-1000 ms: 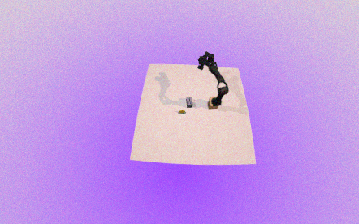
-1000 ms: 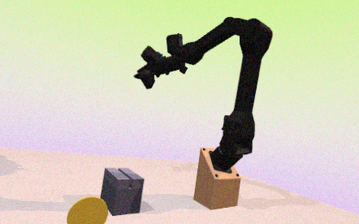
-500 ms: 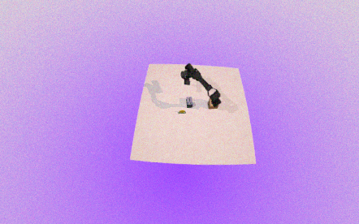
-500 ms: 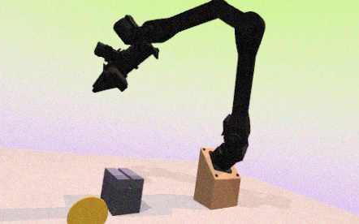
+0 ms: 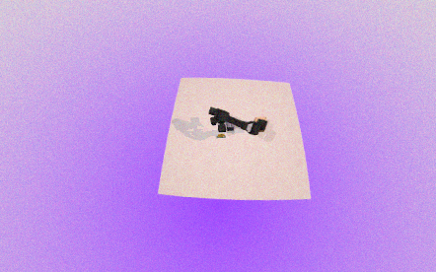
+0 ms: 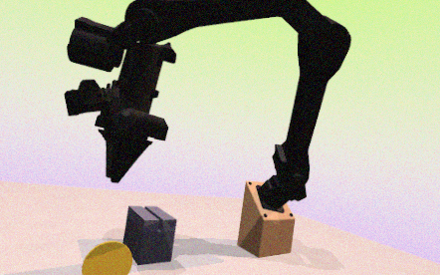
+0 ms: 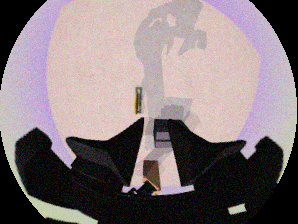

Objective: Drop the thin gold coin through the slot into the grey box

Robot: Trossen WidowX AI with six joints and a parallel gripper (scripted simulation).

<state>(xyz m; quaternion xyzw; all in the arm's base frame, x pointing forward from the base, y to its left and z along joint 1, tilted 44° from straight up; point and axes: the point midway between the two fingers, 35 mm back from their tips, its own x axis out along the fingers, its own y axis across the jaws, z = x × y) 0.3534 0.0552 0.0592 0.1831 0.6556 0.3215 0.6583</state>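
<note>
Now: the gold coin 1 cm behind my gripper tip, 4 cm to the left of it and 11 cm below it.
</note>
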